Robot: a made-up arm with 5 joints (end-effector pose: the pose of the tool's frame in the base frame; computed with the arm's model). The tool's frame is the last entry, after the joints.
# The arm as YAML. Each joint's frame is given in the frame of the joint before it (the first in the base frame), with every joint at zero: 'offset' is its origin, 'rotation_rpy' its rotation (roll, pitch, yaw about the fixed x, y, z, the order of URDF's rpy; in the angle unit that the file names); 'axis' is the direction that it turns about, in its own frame. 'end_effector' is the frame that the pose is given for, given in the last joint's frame.
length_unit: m
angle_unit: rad
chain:
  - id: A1
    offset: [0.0, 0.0, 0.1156]
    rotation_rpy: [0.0, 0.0, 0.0]
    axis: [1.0, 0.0, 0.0]
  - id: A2
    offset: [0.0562, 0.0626, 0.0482]
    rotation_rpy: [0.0, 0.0, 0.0]
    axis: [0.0, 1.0, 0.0]
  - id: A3
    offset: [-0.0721, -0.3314, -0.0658]
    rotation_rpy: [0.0, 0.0, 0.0]
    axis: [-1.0, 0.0, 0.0]
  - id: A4
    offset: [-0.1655, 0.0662, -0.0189]
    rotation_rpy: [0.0, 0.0, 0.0]
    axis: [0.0, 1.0, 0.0]
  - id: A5
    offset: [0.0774, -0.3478, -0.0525]
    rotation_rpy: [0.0, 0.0, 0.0]
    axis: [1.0, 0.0, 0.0]
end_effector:
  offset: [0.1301, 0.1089, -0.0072]
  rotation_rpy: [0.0, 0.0, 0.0]
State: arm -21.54 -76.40 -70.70 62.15 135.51
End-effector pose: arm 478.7 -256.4 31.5 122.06 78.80 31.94
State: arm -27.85 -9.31 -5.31 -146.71 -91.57
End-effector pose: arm -284.1 -452.5 501.9 -28.59 -135.20 -92.53
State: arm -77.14 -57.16 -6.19 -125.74 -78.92
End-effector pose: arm -191.4 -187.0 648.6 5.97 -175.31 -8.07
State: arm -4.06 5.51 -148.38 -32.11 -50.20
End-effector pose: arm 54.1 -76.6 12.4 89.72 8.31 -40.33
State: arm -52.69 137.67 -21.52 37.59 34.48
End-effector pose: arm -71.4 -3.2 604.8 19.43 106.26 -135.42
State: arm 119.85 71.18 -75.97 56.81 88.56
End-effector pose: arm -317.5 86.6 -39.6 -23.85 -90.53 -15.06
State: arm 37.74 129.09 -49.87 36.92 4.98
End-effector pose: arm -124.9 -389.3 227.2 -56.13 -170.45 6.74
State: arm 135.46 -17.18 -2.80 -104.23 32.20
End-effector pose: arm -250.7 284.1 -256.0 85.98 -92.98 -122.21
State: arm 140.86 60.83 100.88 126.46 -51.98
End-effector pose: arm -27.7 -91.6 -514.0 -70.35 49.31 97.20
